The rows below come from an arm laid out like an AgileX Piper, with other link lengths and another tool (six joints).
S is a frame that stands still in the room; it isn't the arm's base.
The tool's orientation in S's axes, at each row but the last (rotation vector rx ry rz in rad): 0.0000, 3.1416, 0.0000; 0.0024, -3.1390, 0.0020; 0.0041, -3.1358, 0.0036; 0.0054, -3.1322, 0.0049; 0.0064, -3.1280, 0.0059; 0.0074, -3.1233, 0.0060; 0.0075, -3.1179, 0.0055; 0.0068, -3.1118, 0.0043; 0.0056, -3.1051, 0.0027
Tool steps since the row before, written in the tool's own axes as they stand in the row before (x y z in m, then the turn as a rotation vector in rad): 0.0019, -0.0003, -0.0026, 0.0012, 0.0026, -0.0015; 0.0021, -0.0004, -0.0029, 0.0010, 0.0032, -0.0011; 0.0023, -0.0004, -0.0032, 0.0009, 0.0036, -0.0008; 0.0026, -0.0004, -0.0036, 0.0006, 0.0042, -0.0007; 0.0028, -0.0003, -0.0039, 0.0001, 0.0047, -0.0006; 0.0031, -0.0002, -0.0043, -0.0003, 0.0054, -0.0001; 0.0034, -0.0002, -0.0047, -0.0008, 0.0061, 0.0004; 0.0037, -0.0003, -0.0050, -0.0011, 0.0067, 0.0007; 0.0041, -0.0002, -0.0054, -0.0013, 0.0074, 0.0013
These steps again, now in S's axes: -0.0019, -0.0003, 0.0026, -0.0012, 0.0026, 0.0015; -0.0021, -0.0004, 0.0029, -0.0010, 0.0032, 0.0011; -0.0023, -0.0004, 0.0032, -0.0009, 0.0036, 0.0008; -0.0026, -0.0004, 0.0036, -0.0006, 0.0042, 0.0007; -0.0027, -0.0003, 0.0039, -0.0001, 0.0047, 0.0006; -0.0030, -0.0002, 0.0044, 0.0003, 0.0054, 0.0001; -0.0033, -0.0002, 0.0048, 0.0008, 0.0061, -0.0004; -0.0035, -0.0003, 0.0051, 0.0010, 0.0067, -0.0008; -0.0039, -0.0002, 0.0055, 0.0012, 0.0074, -0.0014
